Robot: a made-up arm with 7 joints.
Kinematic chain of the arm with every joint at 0, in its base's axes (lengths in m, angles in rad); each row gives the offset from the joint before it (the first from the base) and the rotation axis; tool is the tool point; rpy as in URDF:
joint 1: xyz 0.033 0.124 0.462 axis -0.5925 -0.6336 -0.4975
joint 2: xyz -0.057 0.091 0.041 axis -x
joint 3: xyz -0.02 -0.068 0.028 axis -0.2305 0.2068 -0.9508
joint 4: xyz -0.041 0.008 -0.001 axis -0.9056 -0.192 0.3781
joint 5: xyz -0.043 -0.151 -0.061 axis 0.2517 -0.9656 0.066
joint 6: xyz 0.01 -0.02 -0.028 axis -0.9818 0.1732 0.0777
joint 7: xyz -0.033 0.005 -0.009 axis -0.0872 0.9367 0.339
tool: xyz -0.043 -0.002 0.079 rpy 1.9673 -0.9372 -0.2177
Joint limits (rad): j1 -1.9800..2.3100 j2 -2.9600..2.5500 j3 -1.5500..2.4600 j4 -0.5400..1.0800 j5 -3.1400..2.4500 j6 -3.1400..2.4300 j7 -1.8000..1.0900
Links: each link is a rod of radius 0.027 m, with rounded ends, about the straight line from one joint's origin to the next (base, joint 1, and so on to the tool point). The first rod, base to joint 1, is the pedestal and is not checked.
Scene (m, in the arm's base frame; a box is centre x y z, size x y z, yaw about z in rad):
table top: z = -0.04
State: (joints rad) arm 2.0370 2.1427 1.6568 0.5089 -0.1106 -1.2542 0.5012
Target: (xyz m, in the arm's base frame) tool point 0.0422 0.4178 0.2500
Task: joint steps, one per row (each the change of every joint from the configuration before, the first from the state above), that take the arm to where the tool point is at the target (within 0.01 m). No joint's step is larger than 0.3 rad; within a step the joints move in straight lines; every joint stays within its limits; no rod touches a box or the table.
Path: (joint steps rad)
1: -0.2342 -0.1313 -0.0313 0.0200 -0.0403 0.1243 0.0997
2: -0.2342 -0.1313 -0.0314 0.0200 -0.0402 0.1243 0.0997
3: -0.2342 -0.1313 -0.0313 0.0199 -0.0403 0.1243 0.0997
4: -0.2342 -0.1313 -0.0313 0.0200 -0.0403 0.1243 0.0997

